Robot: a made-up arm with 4 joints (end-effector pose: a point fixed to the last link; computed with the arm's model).
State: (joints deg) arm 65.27 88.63 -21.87 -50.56
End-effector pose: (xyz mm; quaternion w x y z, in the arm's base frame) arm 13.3 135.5 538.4 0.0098 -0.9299 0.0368 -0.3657
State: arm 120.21 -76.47 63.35 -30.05
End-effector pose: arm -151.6 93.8 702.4 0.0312 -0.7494 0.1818 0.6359
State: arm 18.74 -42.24 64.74 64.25
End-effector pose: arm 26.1 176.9 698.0 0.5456 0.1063 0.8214 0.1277
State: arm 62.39 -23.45 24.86 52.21
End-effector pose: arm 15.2 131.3 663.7 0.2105 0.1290 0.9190 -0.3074
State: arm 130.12 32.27 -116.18 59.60
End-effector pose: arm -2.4 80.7 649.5 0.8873 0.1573 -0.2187 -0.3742
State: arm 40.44 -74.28 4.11 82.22
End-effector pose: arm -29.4 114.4 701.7 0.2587 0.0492 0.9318 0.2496
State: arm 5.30 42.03 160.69 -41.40
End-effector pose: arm 16.3 219.6 635.1 0.7498 0.5780 0.2700 -0.1754
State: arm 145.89 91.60 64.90 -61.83
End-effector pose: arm -62.7 78.0 564.4 0.0584 0.4638 -0.2934 0.8339
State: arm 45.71 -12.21 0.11 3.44
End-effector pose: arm 31.4 129.7 659.5 0.2522 -0.2195 0.7112 -0.6184
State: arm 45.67 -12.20 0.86 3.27
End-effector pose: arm 31.8 129.8 659.5 0.2570 -0.2146 0.7099 -0.6197
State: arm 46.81 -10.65 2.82 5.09
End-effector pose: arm 31.5 130.4 657.5 0.2482 -0.2052 0.7166 -0.6187
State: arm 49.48 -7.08 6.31 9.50
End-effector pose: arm 30.4 131.8 652.7 0.2222 -0.1899 0.7333 -0.6138
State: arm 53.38 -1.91 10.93 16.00
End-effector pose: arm 28.6 133.5 645.3 0.1829 -0.1696 0.7574 -0.6034
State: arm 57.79 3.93 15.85 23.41
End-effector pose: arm 26.4 135.3 636.6 0.1379 -0.1472 0.7837 -0.5875
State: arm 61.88 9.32 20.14 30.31
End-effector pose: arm 24.0 136.7 628.4 0.0958 -0.1265 0.8069 -0.5689
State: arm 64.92 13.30 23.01 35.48
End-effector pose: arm 21.9 137.7 622.3 0.0628 -0.1116 0.8236 -0.5525
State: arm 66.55 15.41 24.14 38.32
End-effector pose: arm 20.5 138.2 619.2 0.0421 -0.1047 0.8326 -0.5423
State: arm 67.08 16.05 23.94 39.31
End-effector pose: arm 19.7 138.4 618.4 0.0310 -0.1044 0.8359 -0.5380
